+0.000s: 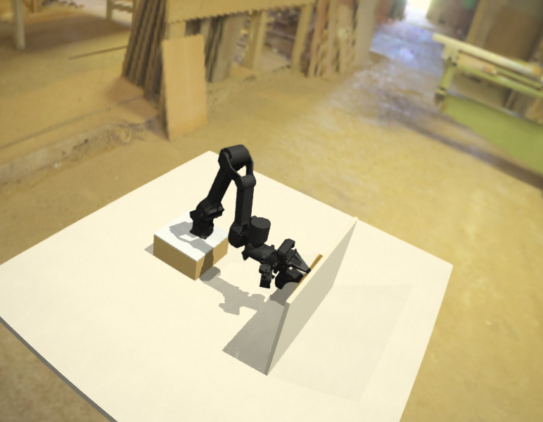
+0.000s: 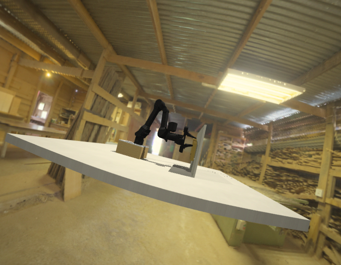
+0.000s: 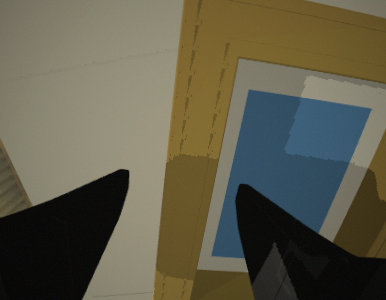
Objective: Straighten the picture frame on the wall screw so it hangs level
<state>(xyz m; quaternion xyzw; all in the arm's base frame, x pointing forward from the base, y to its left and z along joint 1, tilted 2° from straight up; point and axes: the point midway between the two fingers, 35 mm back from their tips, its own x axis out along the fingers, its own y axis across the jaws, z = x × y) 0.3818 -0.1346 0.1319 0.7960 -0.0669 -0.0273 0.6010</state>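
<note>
The picture frame lies 5 cm below my gripper tip, 2 cm to the left of it and 1 cm ahead of it. The rest, counted from my gripper tip: wall panel 6 cm below, 2 cm ahead, 1 cm to the left.
</note>
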